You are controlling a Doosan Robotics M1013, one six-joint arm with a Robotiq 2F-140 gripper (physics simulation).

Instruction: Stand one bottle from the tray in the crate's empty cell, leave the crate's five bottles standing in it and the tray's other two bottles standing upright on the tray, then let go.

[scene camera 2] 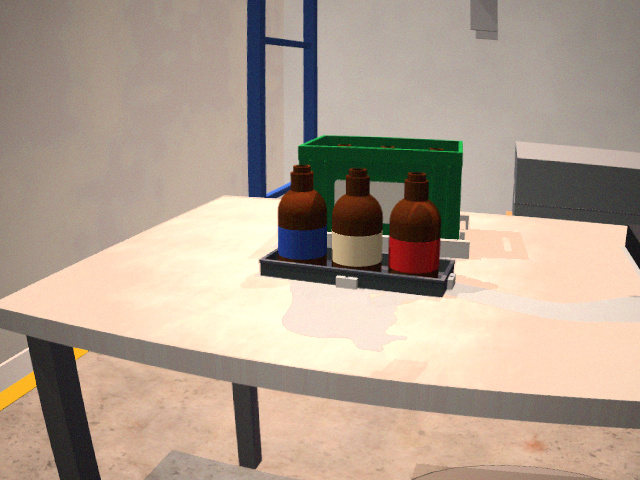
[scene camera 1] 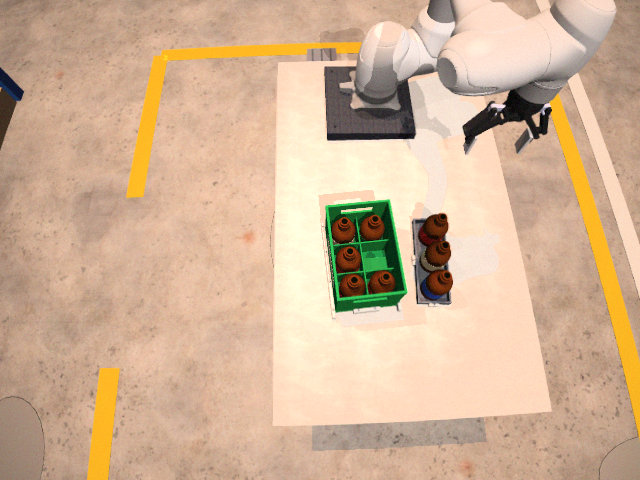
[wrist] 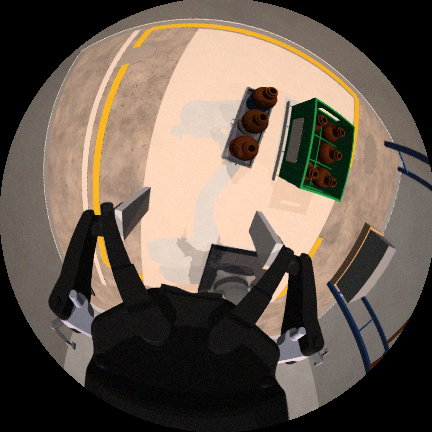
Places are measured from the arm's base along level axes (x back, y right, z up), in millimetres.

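Pixels of known places: gripper, fingertip midpoint: (scene camera 2: 485, 35) (scene camera 1: 491, 149) (wrist: 200, 209); arm's base at its link origin: (scene camera 1: 373, 92) (wrist: 230, 283).
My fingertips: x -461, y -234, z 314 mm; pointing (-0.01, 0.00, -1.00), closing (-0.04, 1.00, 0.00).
For each thing: its top centre in the pictures, then the offset to it from my fingertips. Level surfaces: height alone.
- grey tray at its top centre: (scene camera 2: 358, 259) (scene camera 1: 431, 259) (wrist: 249, 124) dx -184, dy +85, dz -327 mm
- blue-label at its top centre: (scene camera 2: 301, 165) (wrist: 272, 90) (scene camera 1: 447, 275) dx -273, dy +88, dz -193 mm
- cream-label at its top centre: (scene camera 2: 357, 169) (wrist: 262, 116) (scene camera 1: 445, 245) dx -186, dy +83, dz -193 mm
- red-label at its top centre: (scene camera 2: 416, 173) (wrist: 251, 147) (scene camera 1: 443, 216) dx -99, dy +80, dz -193 mm
- green crate at its top centre: (scene camera 2: 386, 142) (scene camera 1: 365, 247) (wrist: 333, 151) dx -198, dy +310, dz -178 mm
- pale table at its surface level: dz -353 mm
My gripper (scene camera 1: 496, 144) (wrist: 200, 209) is open and empty, high up and well apart from the tray, on the robot-base side; it does not show in scene camera 2. The grey tray (scene camera 1: 418, 268) (scene camera 2: 398, 283) (wrist: 235, 159) holds three upright brown bottles in a row: blue-label (scene camera 1: 439, 283) (scene camera 2: 302, 242) (wrist: 264, 97), cream-label (scene camera 1: 438, 254) (scene camera 2: 356, 248) (wrist: 256, 121) and red-label (scene camera 1: 435, 226) (scene camera 2: 414, 253) (wrist: 243, 148), the red one nearest the robot base. The green crate (scene camera 1: 343, 304) (scene camera 2: 382, 164) (wrist: 300, 170) holds five upright bottles; its empty cell (scene camera 1: 374, 256) is the middle one on the tray side.
The crate and tray stand side by side on the pale table (scene camera 1: 403, 372) (scene camera 2: 180, 289), a narrow gap between them. The robot's dark base plate (scene camera 1: 369, 124) is at the table's far end in scene camera 1. A blue frame (scene camera 2: 256, 103) and a grey cabinet (scene camera 2: 573, 186) stand behind.
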